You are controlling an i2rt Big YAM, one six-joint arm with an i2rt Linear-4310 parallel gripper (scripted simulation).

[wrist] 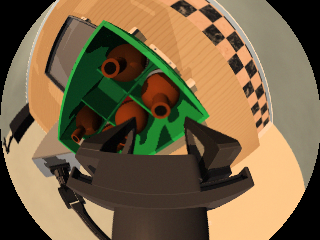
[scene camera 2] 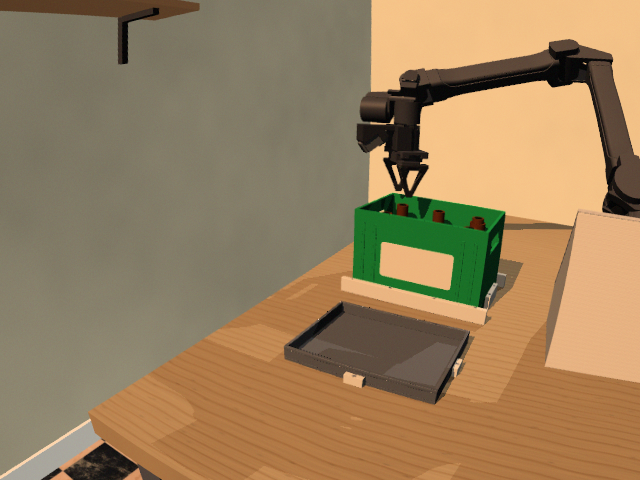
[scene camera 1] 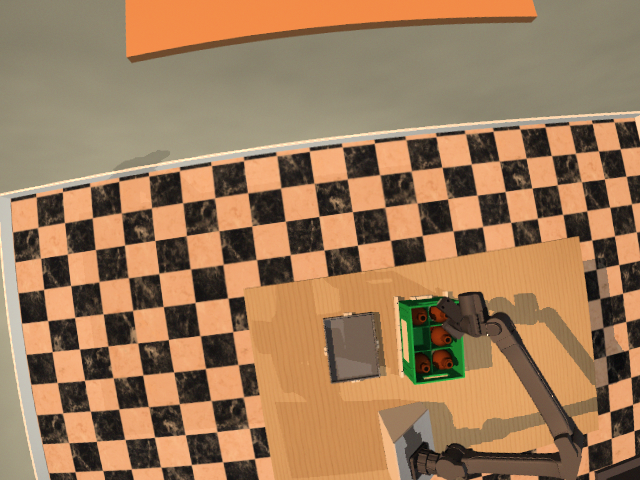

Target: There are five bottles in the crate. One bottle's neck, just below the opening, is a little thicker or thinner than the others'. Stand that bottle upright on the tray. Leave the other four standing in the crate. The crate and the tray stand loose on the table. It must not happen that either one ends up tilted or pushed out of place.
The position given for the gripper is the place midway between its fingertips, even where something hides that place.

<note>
In view: the gripper (scene camera 2: 403,194), a green crate (scene camera 1: 413,340), a dark grey tray (scene camera 2: 414,350), a bottle (wrist: 159,93), a bottle (wrist: 124,63) and a pale strip (scene camera 2: 451,309).
The green crate also shows in the wrist view (wrist: 86,83). The dark grey tray shows as well in the wrist view (wrist: 74,33) and in scene camera 1 (scene camera 1: 352,346). The gripper shows as well in the wrist view (wrist: 160,121).
</note>
